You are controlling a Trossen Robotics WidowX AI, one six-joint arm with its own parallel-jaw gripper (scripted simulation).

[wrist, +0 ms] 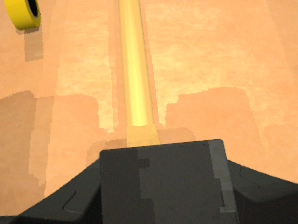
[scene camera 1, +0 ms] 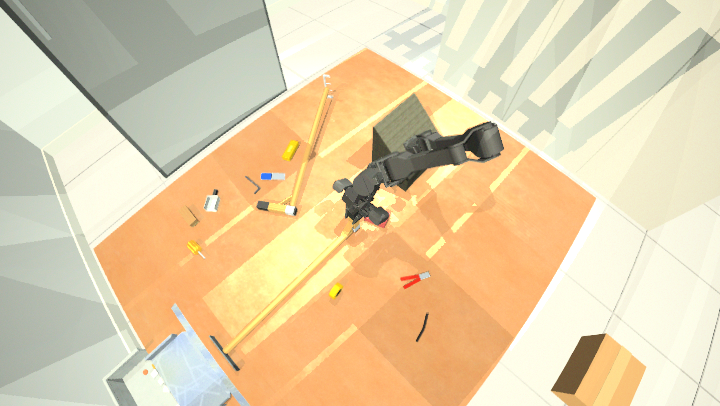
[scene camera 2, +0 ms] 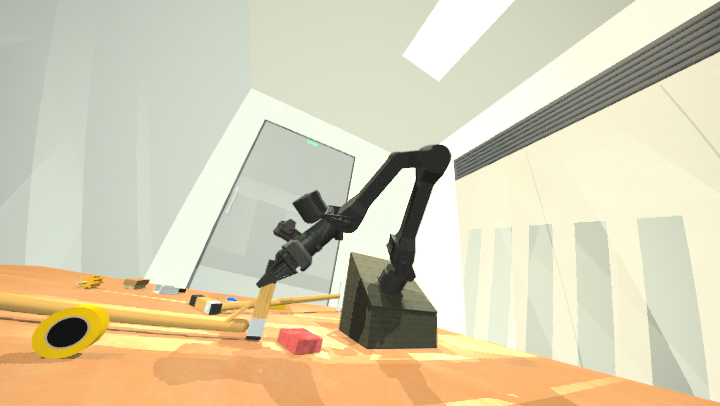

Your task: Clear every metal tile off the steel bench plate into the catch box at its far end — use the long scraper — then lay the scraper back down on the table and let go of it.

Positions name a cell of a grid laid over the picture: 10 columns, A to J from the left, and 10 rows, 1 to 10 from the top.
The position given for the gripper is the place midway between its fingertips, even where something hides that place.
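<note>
Gripper (scene camera 2: D8), (scene camera 1: E6), (wrist: F7). Long scraper (scene camera 1: E6), (wrist: E8). Red block (scene camera 2: E9), out of frame in the wrist view.
</note>
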